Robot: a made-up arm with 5 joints.
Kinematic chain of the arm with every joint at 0, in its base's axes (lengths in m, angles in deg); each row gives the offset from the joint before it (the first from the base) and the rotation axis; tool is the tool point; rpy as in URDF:
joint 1: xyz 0.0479 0 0.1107 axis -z
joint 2: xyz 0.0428 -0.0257 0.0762 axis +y
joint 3: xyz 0.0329 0 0.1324 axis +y
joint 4: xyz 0.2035 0 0.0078 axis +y
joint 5: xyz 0.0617 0.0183 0 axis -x
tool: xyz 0 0 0 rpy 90 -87.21 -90
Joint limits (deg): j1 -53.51..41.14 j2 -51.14..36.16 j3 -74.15..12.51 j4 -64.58..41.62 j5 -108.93..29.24
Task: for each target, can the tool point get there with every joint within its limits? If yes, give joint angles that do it. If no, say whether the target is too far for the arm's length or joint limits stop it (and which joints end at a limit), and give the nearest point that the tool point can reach.
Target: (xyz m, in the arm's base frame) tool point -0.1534 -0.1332 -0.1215
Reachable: no: joint limits stop it (at a limit: joint 1, joint 2, joint 3, joint 4) | nearest point 0.2595 -0.1947 0.0650 | short by 0.457 m
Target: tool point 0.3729 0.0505 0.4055
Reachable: yes | joints -10.12 1.12 -16.78 -7.70 16.99
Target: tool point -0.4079 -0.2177 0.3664
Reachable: no: too far | nearest point -0.1547 -0.0968 0.4466 | short by 0.292 m
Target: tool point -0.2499 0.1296 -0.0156
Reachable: no: joint limits stop it (at a limit: joint 2, joint 3, joint 4) | nearest point -0.1579 0.0896 0.4466 | short by 0.473 m
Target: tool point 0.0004 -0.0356 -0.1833
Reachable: no: joint limits stop it (at a limit: joint 1, joint 2, joint 3, joint 4) | nearest point 0.2595 -0.1947 0.0650 | short by 0.393 m
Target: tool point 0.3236 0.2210 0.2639
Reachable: yes | joints -39.91 9.72 -3.08 24.76 -83.95
